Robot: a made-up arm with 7 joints. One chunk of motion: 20 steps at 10 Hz.
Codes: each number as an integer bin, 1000 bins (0 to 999) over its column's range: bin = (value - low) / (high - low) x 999, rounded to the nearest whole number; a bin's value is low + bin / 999 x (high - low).
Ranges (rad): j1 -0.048..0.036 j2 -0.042..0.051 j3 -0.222..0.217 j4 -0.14..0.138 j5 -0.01..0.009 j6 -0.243..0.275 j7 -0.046..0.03
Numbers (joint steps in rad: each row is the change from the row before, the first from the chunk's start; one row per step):
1: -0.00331 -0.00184 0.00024 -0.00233 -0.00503 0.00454 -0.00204
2: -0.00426 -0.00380 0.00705 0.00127 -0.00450 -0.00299 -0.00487
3: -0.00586 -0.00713 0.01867 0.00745 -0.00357 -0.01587 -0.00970
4: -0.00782 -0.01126 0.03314 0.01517 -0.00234 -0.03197 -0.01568
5: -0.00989 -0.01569 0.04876 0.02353 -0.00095 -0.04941 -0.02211
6: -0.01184 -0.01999 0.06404 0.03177 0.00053 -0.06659 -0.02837
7: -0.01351 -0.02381 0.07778 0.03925 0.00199 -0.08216 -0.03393
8: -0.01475 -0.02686 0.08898 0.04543 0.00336 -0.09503 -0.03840
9: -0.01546 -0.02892 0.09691 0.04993 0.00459 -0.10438 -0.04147
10: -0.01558 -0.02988 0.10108 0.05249 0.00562 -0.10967 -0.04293
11: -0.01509 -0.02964 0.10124 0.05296 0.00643 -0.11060 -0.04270
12: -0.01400 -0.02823 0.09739 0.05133 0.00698 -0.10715 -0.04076
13: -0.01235 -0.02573 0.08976 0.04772 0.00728 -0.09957 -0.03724
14: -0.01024 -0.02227 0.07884 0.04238 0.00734 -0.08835 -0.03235
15: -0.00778 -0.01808 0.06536 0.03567 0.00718 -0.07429 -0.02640
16: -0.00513 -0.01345 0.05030 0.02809 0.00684 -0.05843 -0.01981
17: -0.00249 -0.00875 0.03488 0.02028 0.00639 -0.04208 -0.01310
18: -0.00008 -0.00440 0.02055 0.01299 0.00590 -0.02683 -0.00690
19: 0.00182 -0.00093 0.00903 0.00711 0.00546 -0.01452 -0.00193
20: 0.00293 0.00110 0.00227 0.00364 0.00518 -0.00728 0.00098
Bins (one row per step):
1: 531 431 506 495 261 477 578
2: 520 410 521 508 289 463 541
3: 501 375 548 530 338 438 477
4: 478 330 581 558 403 407 399
5: 453 283 616 588 476 373 314
6: 430 236 651 617 554 340 232
7: 410 195 682 644 630 310 159
8: 395 163 708 666 702 285 100
9: 387 141 726 683 767 267 60
10: 386 130 735 692 821 257 40
11: 391 133 736 693 864 255 43
12: 404 148 727 688 893 262 69
13: 424 175 709 675 909 277 115
14: 449 212 685 655 912 298 179
15: 478 257 654 631 903 325 258
16: 510 307 620 604 885 356 344
17: 541 357 585 576 862 387 432
18: 570 404 552 550 836 417 514
19: 593 441 526 529 813 441 579
20: 606 463 510 516 798 455 618

